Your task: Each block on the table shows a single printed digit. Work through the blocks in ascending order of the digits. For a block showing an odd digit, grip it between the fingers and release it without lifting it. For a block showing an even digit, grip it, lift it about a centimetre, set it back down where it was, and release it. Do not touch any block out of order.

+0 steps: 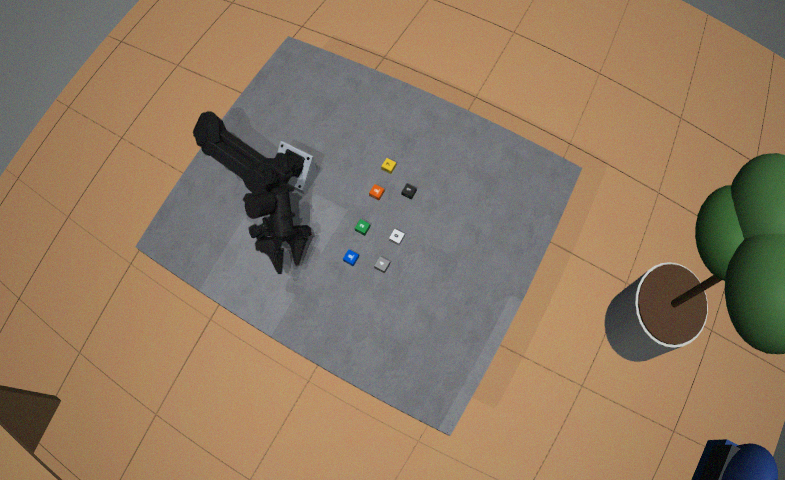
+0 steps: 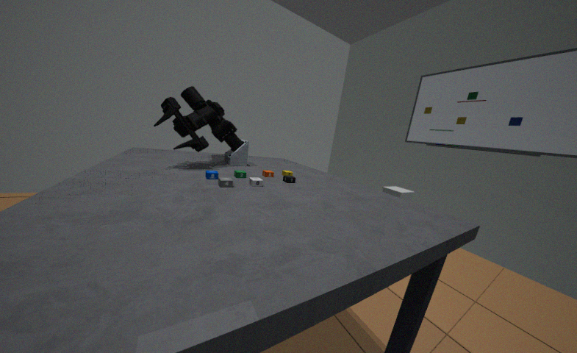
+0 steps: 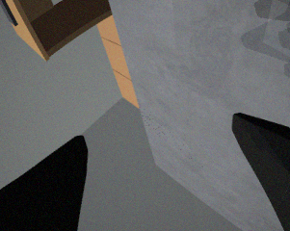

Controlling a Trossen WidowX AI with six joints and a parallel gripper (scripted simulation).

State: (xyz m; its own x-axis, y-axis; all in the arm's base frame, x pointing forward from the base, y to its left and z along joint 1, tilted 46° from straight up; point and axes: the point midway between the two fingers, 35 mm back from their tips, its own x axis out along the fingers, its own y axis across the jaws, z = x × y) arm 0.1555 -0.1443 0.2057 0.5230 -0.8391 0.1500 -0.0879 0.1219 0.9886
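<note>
My gripper tip is now 25 cm to the right of the white block marked 0, 18 cm short of it and 9 cm above it. Round my gripper tip: green block marked 2: 23 cm to the left, 9 cm below, 8 cm ahead; grey block marked 4: 19 cm ahead, 16 cm to the left, 9 cm below; blue block: 13 cm to the left, 10 cm ahead, 9 cm below.
</note>
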